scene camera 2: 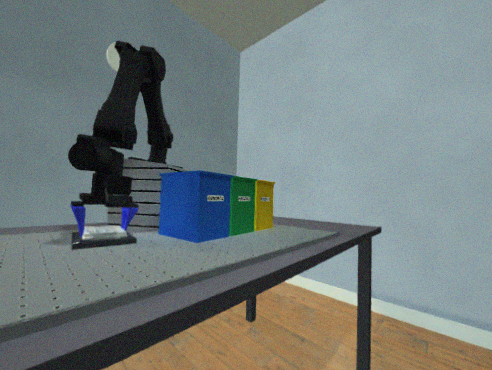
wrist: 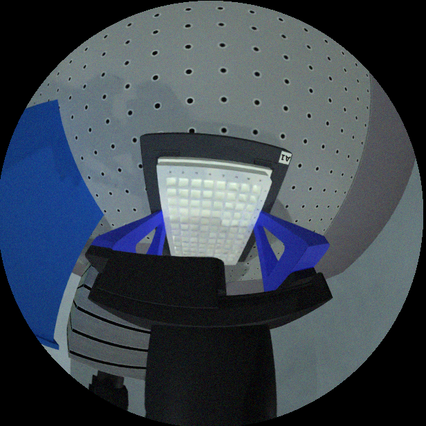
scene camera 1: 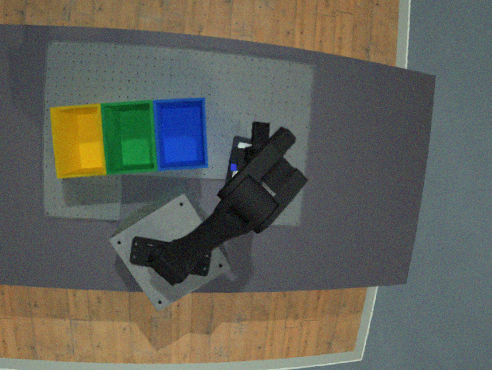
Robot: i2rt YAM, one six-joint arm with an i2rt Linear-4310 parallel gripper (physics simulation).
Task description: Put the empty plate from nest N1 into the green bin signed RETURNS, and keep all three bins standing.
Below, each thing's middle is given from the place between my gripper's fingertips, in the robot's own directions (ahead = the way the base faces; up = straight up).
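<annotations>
The dark nest (wrist: 202,145) is 10 mm below my hand and 10 mm behind it. I find the blue bin (scene camera 2: 195,205) 220 mm to the left of my hand, 40 mm ahead of it and 80 mm above it, while the green bin (scene camera 1: 128,127) is 350 mm to the left of my hand, 10 mm ahead and 80 mm above. As for the white plate (wrist: 209,206), it is 10 mm above my hand and 10 mm behind it.
</annotations>
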